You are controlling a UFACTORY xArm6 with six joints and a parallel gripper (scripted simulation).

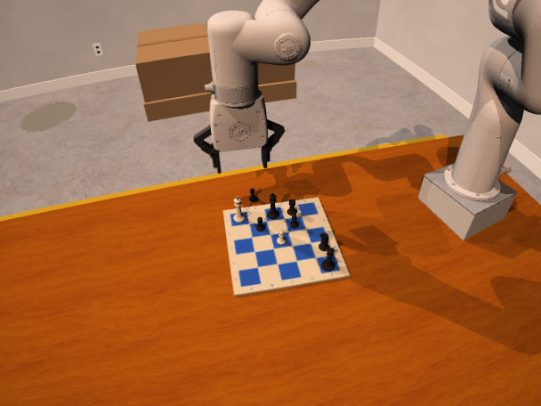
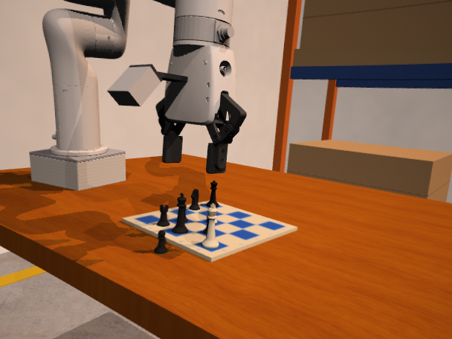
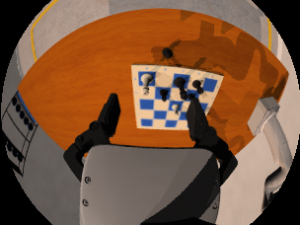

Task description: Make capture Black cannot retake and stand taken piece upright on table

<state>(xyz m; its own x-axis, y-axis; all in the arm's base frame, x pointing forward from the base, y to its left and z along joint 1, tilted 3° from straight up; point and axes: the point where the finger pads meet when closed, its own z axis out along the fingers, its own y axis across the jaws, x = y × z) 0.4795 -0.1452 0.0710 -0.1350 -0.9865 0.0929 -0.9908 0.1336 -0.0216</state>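
Right now my hand is 2 cm short of the tall white piece, 3 cm to the right of it and 10 cm above it. From my hand the other things lie so: white pawn: 5 cm behind, 12 cm to the left, 11 cm below; blue-and-cream chessboard: 5 cm behind, 11 cm to the left, 13 cm below; black tall piece: 5 cm behind, 4 cm to the left, 10 cm below.
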